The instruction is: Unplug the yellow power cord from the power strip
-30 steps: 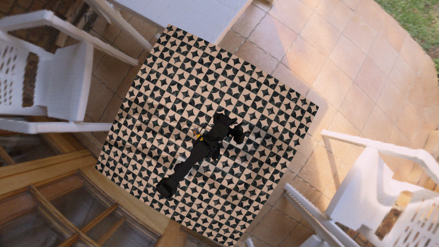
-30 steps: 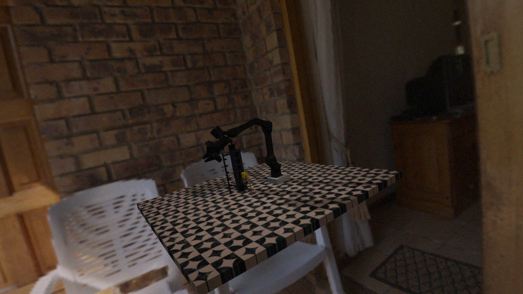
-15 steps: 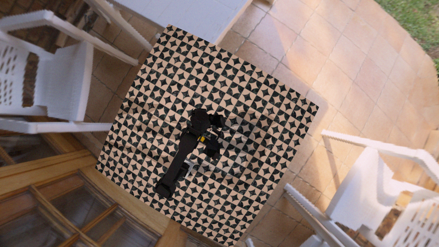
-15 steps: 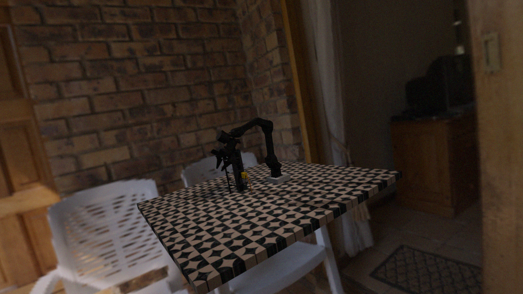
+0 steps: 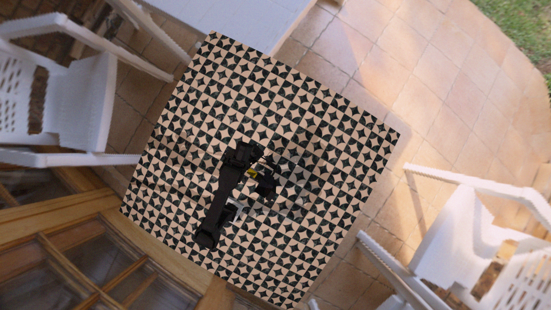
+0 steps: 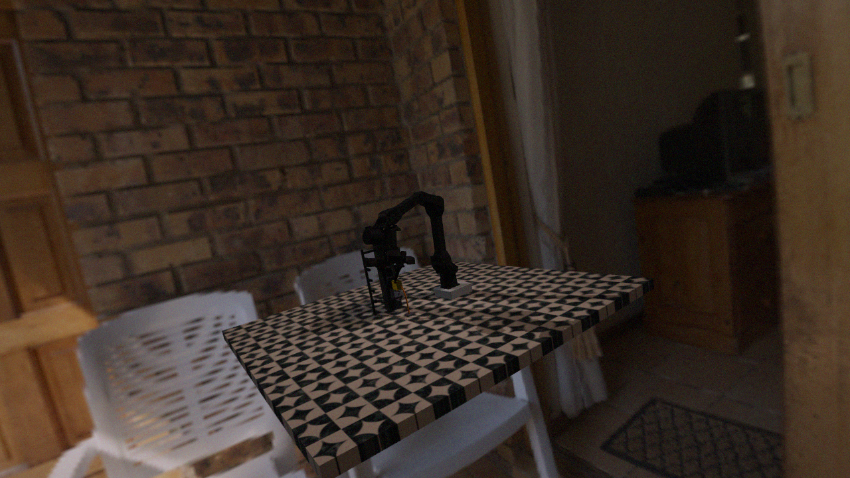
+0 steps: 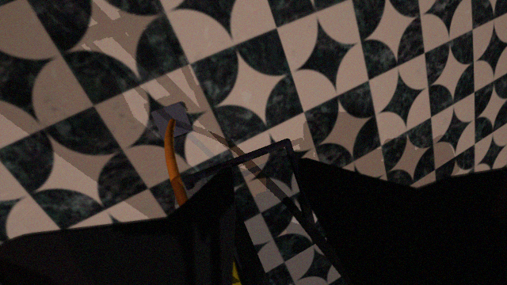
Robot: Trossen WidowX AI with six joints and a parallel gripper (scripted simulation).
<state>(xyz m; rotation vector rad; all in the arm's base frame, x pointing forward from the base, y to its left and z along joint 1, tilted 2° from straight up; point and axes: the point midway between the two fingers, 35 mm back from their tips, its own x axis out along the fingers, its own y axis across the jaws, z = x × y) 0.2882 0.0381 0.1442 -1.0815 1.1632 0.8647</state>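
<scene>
Right now my gripper tip is 6 cm to the left of the yellow plug, 5 cm past it and 1 cm above it.
</scene>
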